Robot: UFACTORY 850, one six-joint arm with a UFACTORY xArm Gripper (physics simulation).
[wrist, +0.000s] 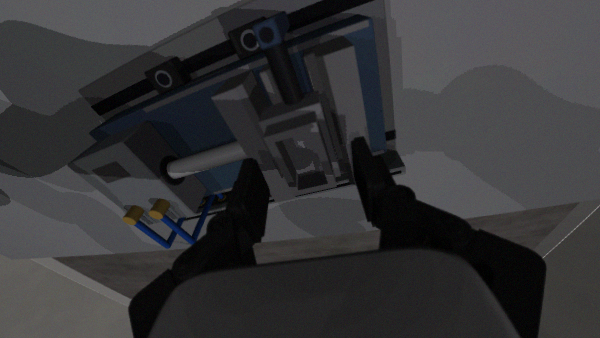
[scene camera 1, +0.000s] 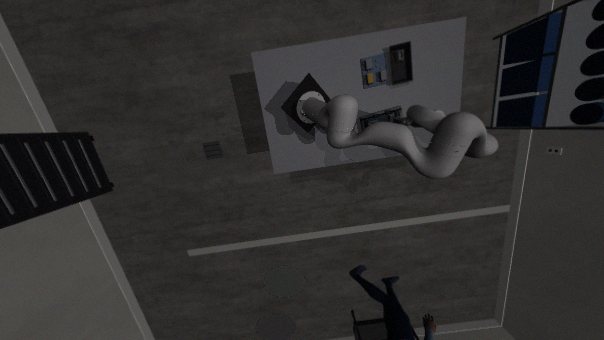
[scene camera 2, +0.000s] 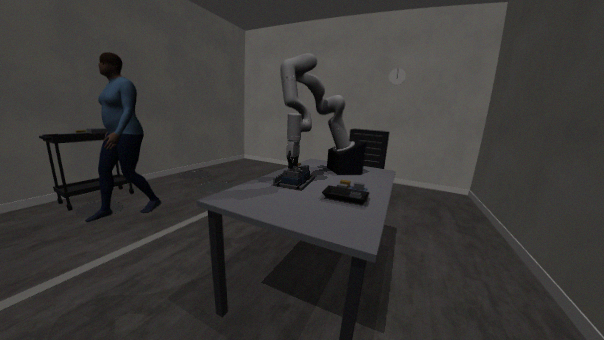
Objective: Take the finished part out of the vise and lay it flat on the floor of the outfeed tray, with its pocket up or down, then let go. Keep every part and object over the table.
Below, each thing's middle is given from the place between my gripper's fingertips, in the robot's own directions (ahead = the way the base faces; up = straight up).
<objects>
The dark rod (wrist: pixel 278 57) lies 50 mm to the left of my hand, 30 mm below it and 10 mm ahead of it.
</objects>
